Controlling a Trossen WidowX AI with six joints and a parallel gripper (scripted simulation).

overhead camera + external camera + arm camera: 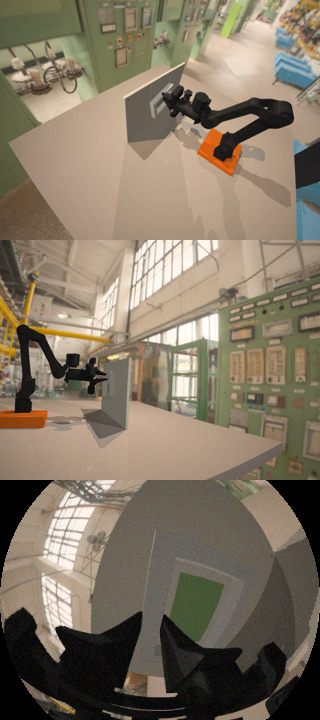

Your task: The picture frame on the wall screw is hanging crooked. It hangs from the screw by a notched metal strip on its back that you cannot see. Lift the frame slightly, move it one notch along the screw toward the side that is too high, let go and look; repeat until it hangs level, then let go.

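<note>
The picture frame is 50 mm below my gripper tip, 20 mm to the right of it and 10 mm ahead of it. From my gripper tip the other things lie so: grey wall board: 60 mm below, 20 mm ahead, 10 mm to the right.
</note>
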